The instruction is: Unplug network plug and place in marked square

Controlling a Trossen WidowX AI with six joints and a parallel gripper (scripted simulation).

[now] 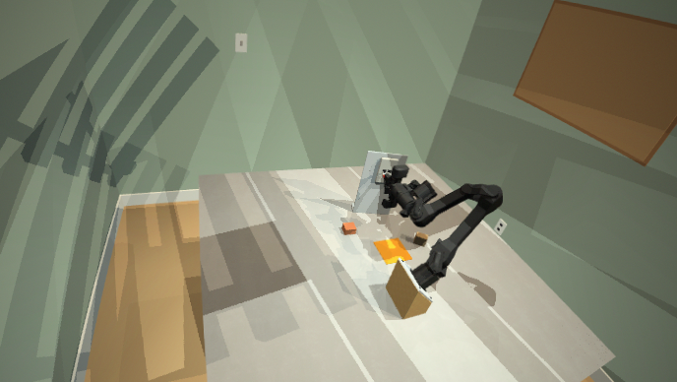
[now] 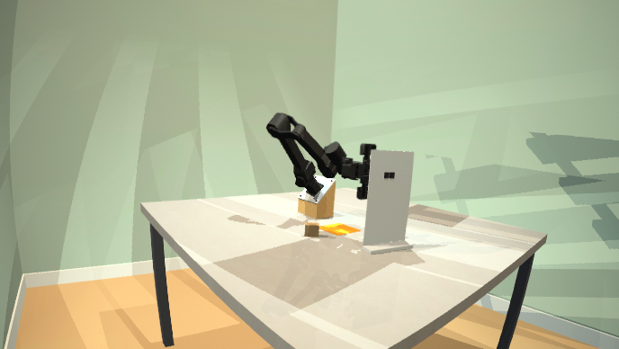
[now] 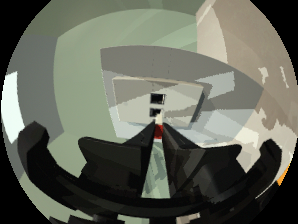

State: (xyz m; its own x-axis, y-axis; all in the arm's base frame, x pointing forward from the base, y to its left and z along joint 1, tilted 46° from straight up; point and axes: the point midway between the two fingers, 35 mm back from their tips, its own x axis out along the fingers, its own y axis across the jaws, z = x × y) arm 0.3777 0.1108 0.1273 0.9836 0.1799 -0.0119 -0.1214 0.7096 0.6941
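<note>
The orange marked square is 200 mm behind my gripper tip, 20 mm to the right of it and 230 mm below it. The rest, counted from my gripper tip: grey upright panel (40 mm ahead, 10 mm to the right, 90 mm below); red network plug (right at my gripper tip).
</note>
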